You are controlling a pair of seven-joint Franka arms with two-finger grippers.
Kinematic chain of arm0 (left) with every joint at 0, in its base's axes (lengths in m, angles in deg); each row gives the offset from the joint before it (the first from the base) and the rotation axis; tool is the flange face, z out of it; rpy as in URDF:
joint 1: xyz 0 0 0.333 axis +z
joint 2: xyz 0 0 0 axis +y
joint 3: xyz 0 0 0.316 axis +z
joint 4: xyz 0.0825 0 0 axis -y
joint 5: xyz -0.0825 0 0.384 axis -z
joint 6: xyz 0 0 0 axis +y
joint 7: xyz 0.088 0 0 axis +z
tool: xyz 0 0 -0.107 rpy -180 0 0
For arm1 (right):
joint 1: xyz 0 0 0.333 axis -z
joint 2: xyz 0 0 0 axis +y
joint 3: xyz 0 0 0.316 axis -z
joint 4: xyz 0.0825 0 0 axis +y
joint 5: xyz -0.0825 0 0.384 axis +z
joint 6: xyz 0 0 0 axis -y
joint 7: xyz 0.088 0 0 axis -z
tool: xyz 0 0 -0.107 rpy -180 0 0
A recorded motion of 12 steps. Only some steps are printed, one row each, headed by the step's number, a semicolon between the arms.
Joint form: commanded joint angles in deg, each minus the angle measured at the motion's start. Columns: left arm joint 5, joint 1, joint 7, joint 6, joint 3, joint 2, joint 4; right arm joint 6, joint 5, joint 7, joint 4, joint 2, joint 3, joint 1.
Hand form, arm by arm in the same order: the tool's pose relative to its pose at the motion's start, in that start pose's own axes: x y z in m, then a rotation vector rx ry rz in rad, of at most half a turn. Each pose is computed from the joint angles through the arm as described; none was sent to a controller.
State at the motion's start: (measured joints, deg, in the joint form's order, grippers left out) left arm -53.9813 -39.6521 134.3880 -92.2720 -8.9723 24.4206 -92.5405; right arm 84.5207 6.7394 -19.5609 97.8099 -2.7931 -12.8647 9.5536
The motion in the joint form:
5: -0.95 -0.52 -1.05 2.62 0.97 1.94 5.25; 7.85 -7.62 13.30 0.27 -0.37 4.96 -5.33
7: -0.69 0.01 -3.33 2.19 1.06 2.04 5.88; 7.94 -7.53 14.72 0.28 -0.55 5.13 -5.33
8: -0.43 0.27 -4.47 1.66 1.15 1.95 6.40; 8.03 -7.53 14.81 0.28 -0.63 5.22 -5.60
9: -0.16 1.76 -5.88 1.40 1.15 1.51 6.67; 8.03 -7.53 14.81 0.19 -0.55 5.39 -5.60
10: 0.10 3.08 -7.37 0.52 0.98 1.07 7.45; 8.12 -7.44 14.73 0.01 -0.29 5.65 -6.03
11: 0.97 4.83 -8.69 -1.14 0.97 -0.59 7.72; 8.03 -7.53 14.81 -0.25 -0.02 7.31 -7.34
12: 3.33 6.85 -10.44 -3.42 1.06 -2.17 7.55; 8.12 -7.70 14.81 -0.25 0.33 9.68 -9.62
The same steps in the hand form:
5: 0.0152 0.0197 -0.0059 0.0027 0.0252 -0.0333; 0.0070 0.0140 -0.0148 -0.1587 0.1065 0.2281
7: 0.0204 0.0244 -0.0033 0.0048 0.0156 -0.0074; 0.0057 0.0148 -0.0166 -0.1568 0.1134 0.2555
8: 0.0252 0.0280 -0.0041 0.0003 0.0040 0.0003; 0.0060 0.0130 -0.0172 -0.1577 0.1162 0.2537
9: 0.0397 0.0335 0.0050 0.0139 -0.0018 -0.0006; 0.0059 0.0147 -0.0175 -0.1571 0.1167 0.2566
10: 0.0545 0.0408 0.0080 0.0099 -0.0190 -0.0041; 0.0079 0.0139 -0.0168 -0.1552 0.1171 0.2521
11: 0.0805 0.0477 0.0090 -0.0004 -0.0506 -0.0273; 0.0078 0.0180 -0.0171 -0.1538 0.1162 0.2594
12: 0.1033 0.0524 0.0147 0.0011 -0.1035 -0.0425; 0.0092 0.0207 -0.0146 -0.1533 0.1119 0.2609

